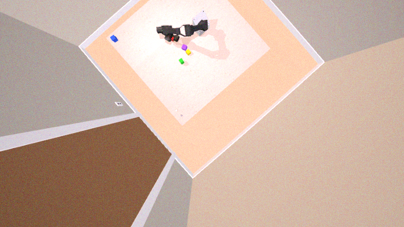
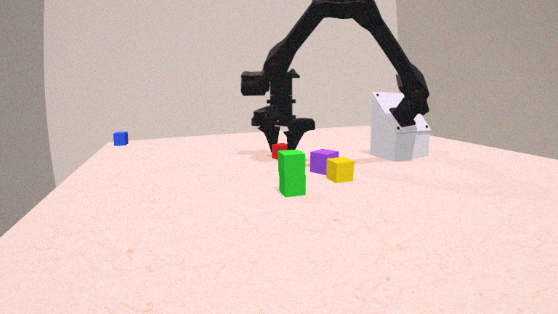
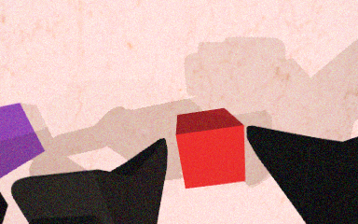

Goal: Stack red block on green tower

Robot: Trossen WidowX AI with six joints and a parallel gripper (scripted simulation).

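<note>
Now: the yellow block 1 cm behind my gripper tip, 23 cm to the left of it and 1 cm above it. The rest, counted from my gripper tip: blue block: 45 cm ahead, 46 cm to the right, 1 cm above; then purple block: 2 cm behind, 17 cm to the left, 1 cm above; then red block: 1 cm above.
</note>
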